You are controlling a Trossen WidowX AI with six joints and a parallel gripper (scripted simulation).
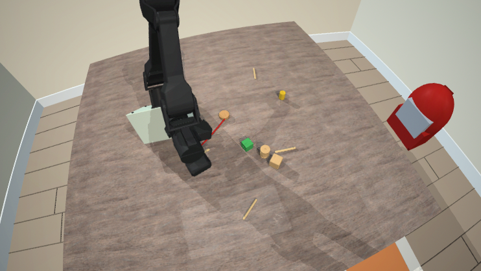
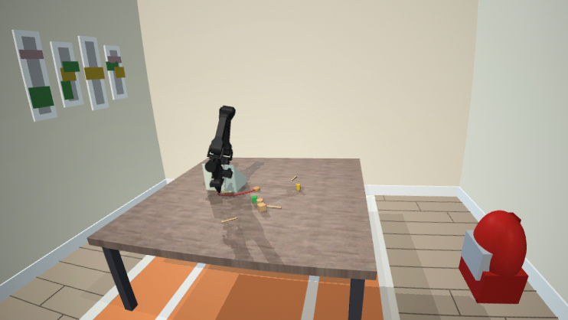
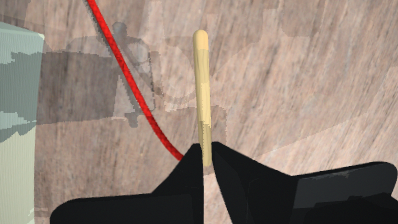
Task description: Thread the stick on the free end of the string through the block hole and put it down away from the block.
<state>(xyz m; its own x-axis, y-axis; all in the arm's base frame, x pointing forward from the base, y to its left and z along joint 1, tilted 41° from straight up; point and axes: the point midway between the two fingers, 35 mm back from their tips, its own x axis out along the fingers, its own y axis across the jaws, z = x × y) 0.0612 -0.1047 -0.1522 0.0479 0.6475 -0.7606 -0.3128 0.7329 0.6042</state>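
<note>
The green block lies 190 mm ahead of my gripper tip, 20 mm to the left of it and 40 mm below it. Round my gripper tip: wooden cylinder: 240 mm ahead, 20 mm to the right, 40 mm below; then round wooden button: 150 mm ahead, 180 mm to the left, 50 mm below; then thin wooden stick: 10 mm ahead.
</note>
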